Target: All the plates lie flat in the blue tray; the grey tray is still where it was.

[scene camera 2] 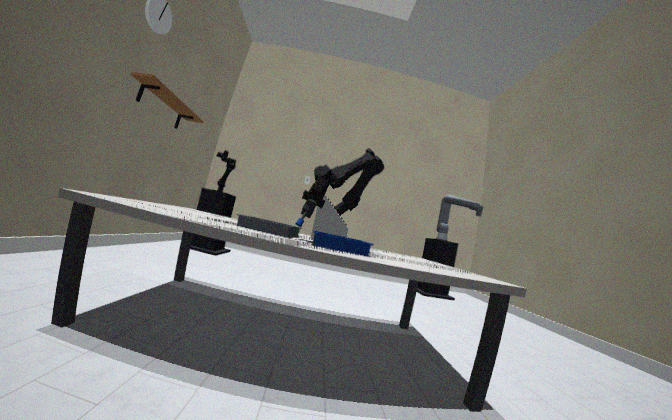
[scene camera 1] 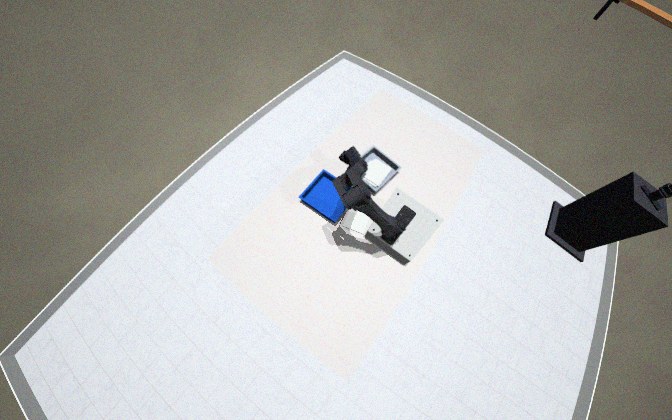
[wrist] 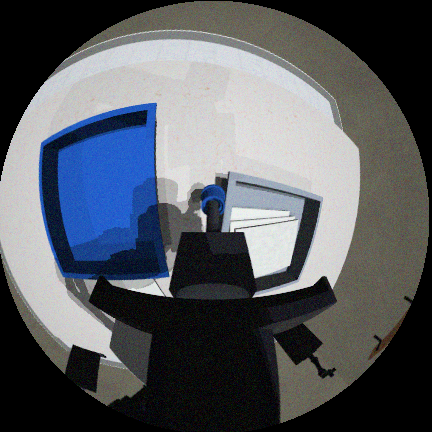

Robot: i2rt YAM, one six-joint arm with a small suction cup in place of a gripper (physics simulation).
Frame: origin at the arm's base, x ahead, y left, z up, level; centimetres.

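Seen in the pictures: end effector, tool point: (scene camera 2: 298,224) (wrist: 212,194); arm's base, origin of the base link: (scene camera 2: 335,212) (scene camera 1: 398,225).
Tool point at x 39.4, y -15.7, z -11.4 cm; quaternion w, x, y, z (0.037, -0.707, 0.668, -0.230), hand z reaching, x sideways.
Observation:
Pixels of each thing's top centre, then the offset from my tool point to it.
- blue tray, middle of its top: (wrist: 81,203) (scene camera 2: 340,236) (scene camera 1: 329,194) dx +0.1, dy +18.2, dz -1.1 cm
- grey tray, middle of its top: (wrist: 279,246) (scene camera 2: 271,221) (scene camera 1: 374,167) dx -9.6, dy -13.4, dz -1.1 cm
The blue tray (scene camera 1: 322,197) (scene camera 2: 342,243) (wrist: 100,185) stands on the table; its visible floor is bare. The grey tray (scene camera 1: 388,158) (scene camera 2: 267,225) (wrist: 270,192) stands apart from it. Several white square plates (scene camera 1: 382,172) (wrist: 270,247) lie overlapping in the grey tray; the arm hides part of them in the wrist view. My gripper, a blue suction cup (scene camera 2: 300,222) (wrist: 213,199), is between the trays, beside the grey tray's edge and a little above the table. No plate shows on it. In scene view 1 the arm hides the cup.
A pale triangular panel (scene camera 2: 329,220) stands upright behind the blue tray in scene view 2. The arm's light base plate (scene camera 1: 422,225) lies near the trays. Black pedestals (scene camera 2: 216,202) (scene camera 2: 440,255) with other arms stand beyond the table. A wooden shelf (scene camera 2: 167,97) is on the wall.

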